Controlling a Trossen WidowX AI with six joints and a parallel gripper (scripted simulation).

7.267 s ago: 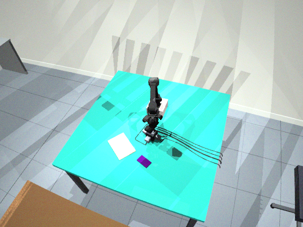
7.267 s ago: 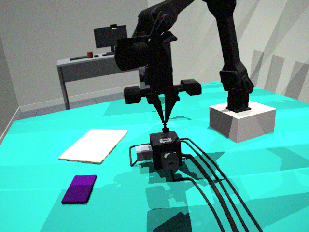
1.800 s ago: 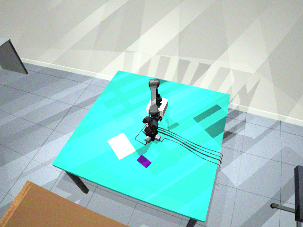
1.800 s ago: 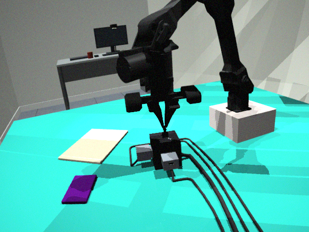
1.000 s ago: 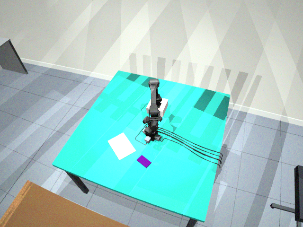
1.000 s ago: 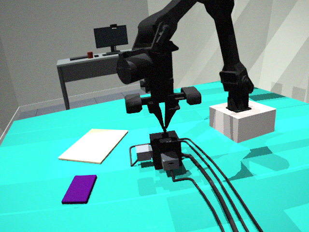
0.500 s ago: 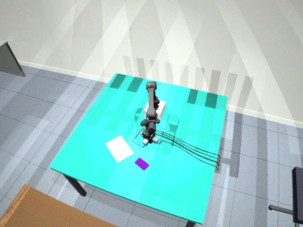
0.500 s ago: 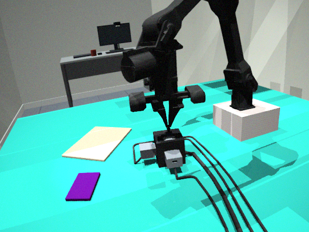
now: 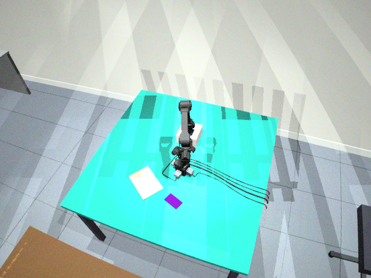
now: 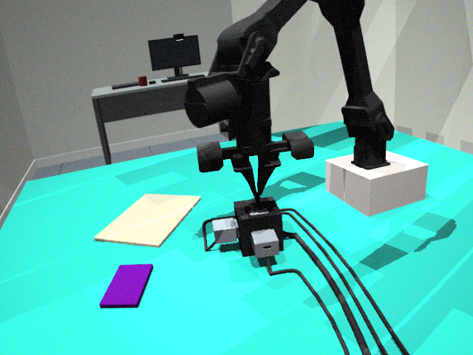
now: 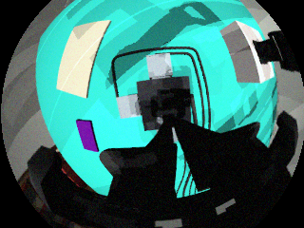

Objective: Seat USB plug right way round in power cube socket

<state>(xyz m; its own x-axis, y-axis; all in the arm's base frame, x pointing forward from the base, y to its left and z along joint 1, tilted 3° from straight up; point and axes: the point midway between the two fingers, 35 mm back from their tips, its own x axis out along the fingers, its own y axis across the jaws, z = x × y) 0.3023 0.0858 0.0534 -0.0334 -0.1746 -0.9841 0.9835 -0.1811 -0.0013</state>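
Right now my gripper tip is 20 mm above the black USB plug. Also, from my gripper tip: purple card (250 mm ahead, 100 mm below, 20 mm to the left); then USB socket (40 mm below); then cream sheet (220 mm to the right, 180 mm ahead, 100 mm below).
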